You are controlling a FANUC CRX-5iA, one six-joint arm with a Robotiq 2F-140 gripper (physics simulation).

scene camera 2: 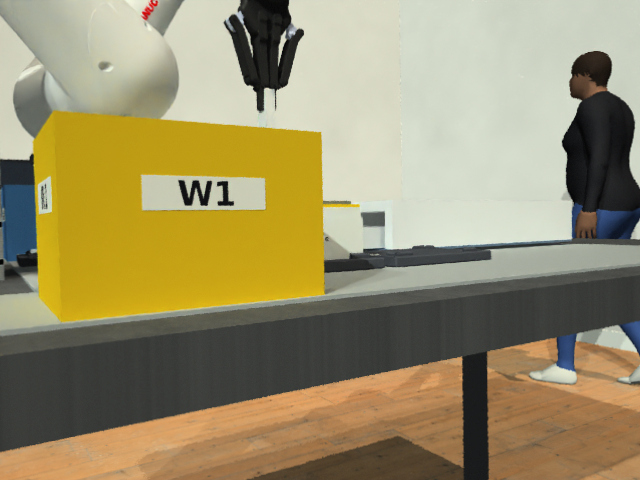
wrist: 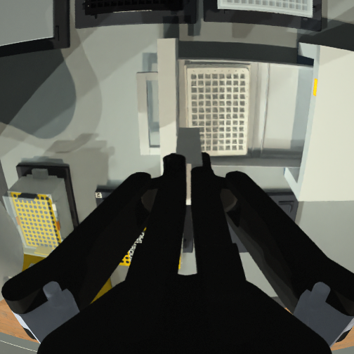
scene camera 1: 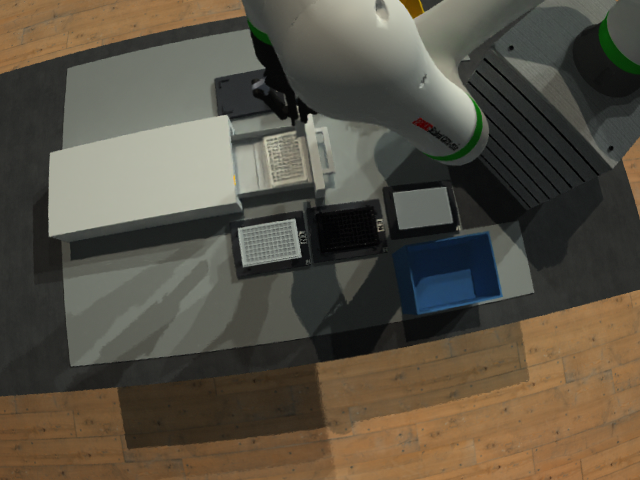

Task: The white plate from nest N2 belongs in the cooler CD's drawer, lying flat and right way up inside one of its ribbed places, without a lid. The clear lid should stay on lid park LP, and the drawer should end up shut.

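Places are measured from the arm's base along level axes (x left, y back, z up), in millimetres.
Where they show: gripper, fingertip midpoint: (scene camera 1: 299, 130); arm's base at its link origin: (scene camera 1: 607, 61).
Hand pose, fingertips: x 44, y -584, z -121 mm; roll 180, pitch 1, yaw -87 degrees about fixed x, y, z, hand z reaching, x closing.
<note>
Each offset is from my fingertips to the centre of the thing. "*": to the spot under its first point.
The white plate @(dz -167, dx -17, dy -37 mm) (scene camera 1: 284, 159) (wrist: 218, 111) lies flat, wells up and without a lid, in the drawer's ribbed place next to the front panel @(* dz -119, dx +8, dy +26 mm) (scene camera 1: 314, 157) (wrist: 168, 95). The drawer stands open out of the white cooler (scene camera 1: 139, 175) (wrist: 332, 125). My gripper (scene camera 1: 295, 120) (scene camera 2: 266, 122) (wrist: 188, 143) is shut and empty, above the drawer's side near the front panel's end. The dark nest N2 @(dz -181, dx -211, dy -108 mm) (scene camera 1: 235, 98) (wrist: 289, 204) shows no plate on its visible part. A flat light grey piece @(dz -173, dx +132, dy +255 mm) (scene camera 1: 422, 207) (wrist: 25, 20) lies on a dark holder; whether it is the clear lid I cannot tell.
Another white plate @(dz -170, dx +168, dy -92 mm) (scene camera 1: 269, 242) (wrist: 267, 5) and a black plate @(dz -170, dx +160, dy +79 mm) (scene camera 1: 347, 229) (wrist: 135, 5) sit on nests beside the drawer. A blue bin @(dz -129, dx +286, dy +262 mm) (scene camera 1: 447, 273) stands beyond. A yellow box W1 @(dz -129, dx -359, dy +240 mm) (scene camera 2: 191, 248) and a yellow tip rack (wrist: 37, 220) are near. A person (scene camera 2: 602, 139) stands behind the table.
</note>
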